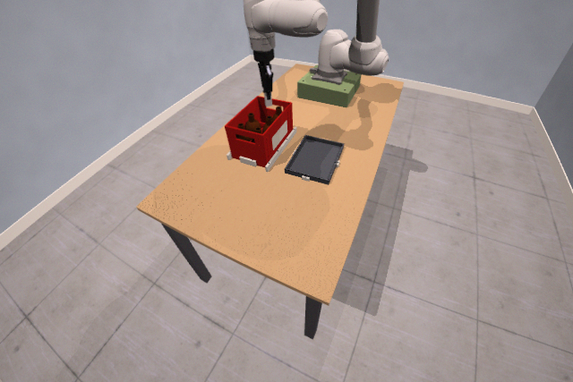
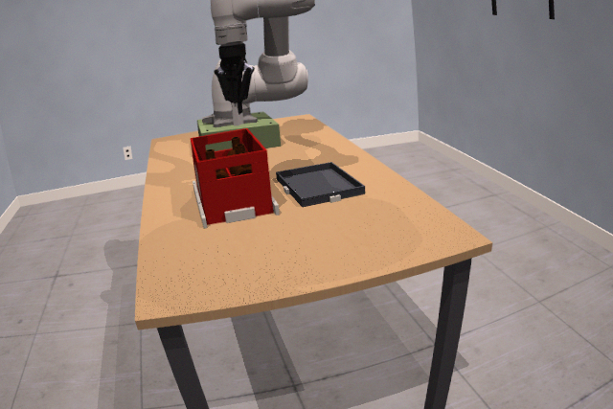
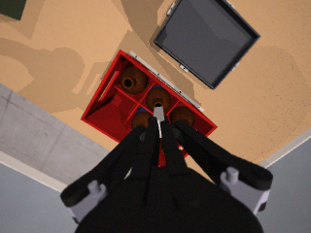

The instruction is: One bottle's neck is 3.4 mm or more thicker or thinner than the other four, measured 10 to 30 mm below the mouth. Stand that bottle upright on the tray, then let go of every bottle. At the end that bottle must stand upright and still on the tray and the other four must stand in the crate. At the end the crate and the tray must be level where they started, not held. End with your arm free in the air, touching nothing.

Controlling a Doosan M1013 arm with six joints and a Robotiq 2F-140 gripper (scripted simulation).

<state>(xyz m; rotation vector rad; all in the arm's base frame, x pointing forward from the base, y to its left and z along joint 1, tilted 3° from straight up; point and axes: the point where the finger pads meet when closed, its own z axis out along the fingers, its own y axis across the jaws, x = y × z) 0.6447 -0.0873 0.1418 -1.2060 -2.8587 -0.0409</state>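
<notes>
My hand is 17 cm above the glass bottle, 9 cm to the left of it and 9 cm short of it. From my hand the other things lie so: dark grey tray: 24 cm below, 22 cm to the left, 1 cm ahead; then red crate: 17 cm below, 5 cm to the right.
</notes>
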